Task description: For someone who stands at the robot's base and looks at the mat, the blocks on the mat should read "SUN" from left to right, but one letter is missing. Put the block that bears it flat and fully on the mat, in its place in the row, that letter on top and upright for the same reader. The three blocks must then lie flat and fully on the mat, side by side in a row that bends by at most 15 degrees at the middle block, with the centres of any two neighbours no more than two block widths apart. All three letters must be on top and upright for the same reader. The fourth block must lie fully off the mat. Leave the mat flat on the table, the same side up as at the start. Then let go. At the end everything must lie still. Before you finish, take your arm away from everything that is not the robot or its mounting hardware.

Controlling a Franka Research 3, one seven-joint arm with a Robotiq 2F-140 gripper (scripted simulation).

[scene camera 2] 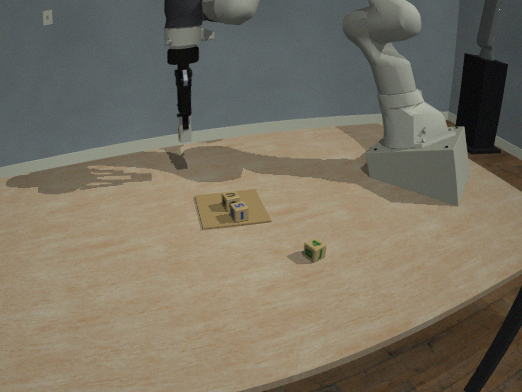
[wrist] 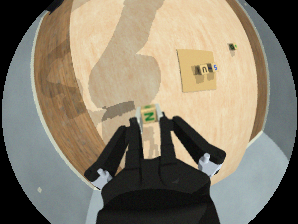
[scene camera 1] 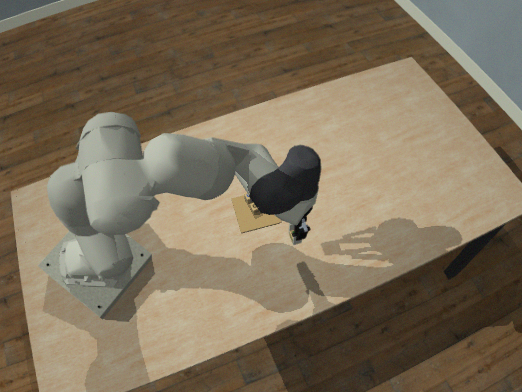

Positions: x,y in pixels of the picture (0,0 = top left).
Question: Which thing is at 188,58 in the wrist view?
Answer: A mat.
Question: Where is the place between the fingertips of my gripper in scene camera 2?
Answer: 185,138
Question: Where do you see a mat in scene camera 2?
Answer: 213,215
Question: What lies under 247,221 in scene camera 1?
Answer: A mat.
